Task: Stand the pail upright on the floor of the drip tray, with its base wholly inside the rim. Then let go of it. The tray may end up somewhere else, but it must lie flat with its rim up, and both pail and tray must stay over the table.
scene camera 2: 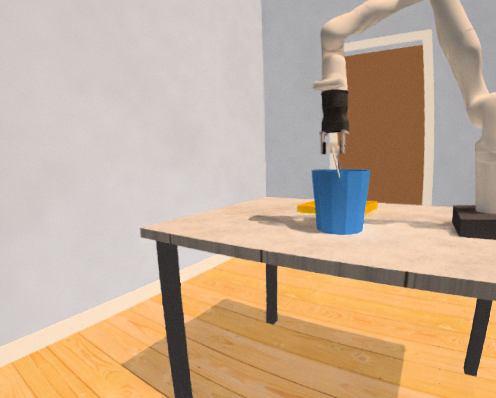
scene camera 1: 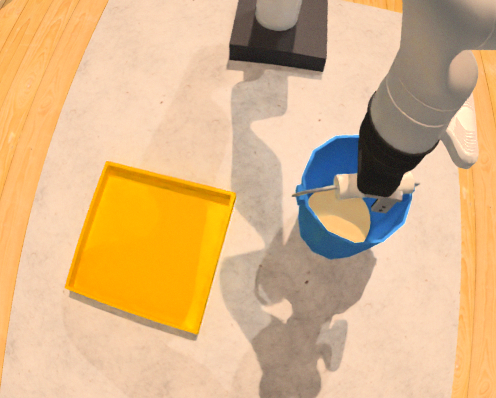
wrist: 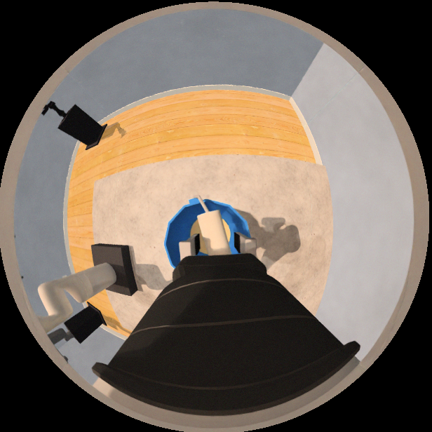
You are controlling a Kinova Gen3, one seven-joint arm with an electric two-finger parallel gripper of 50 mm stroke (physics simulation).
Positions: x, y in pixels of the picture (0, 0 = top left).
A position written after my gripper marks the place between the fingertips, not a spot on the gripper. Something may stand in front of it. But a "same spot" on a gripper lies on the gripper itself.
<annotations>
My gripper shows in scene camera 2, in scene camera 1 (379, 188) and in the wrist view. One and the same spot on my gripper: (scene camera 2: 334, 103) is (wrist: 196, 280).
</annotations>
